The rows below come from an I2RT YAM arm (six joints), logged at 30 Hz.
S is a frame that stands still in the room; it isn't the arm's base.
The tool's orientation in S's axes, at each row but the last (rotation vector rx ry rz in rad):
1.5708 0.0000 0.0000
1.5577 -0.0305 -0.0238
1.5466 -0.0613 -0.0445
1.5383 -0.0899 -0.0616
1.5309 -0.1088 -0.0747
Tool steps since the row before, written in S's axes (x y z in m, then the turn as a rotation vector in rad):
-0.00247 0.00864 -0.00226 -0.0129 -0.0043 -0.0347
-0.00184 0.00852 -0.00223 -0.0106 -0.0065 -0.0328
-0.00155 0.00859 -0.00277 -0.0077 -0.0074 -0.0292
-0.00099 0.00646 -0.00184 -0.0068 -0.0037 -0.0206
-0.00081 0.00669 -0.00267 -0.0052 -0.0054 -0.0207
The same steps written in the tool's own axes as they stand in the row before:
-0.00247 -0.00226 -0.00864 -0.0129 -0.0347 0.0043
-0.00214 -0.00211 -0.00848 -0.0105 -0.0328 0.0064
-0.00216 -0.00255 -0.00853 -0.0075 -0.0293 0.0072
-0.00164 -0.00162 -0.00639 -0.0068 -0.0206 0.0037
-0.00165 -0.00239 -0.00664 -0.0050 -0.0208 0.0052

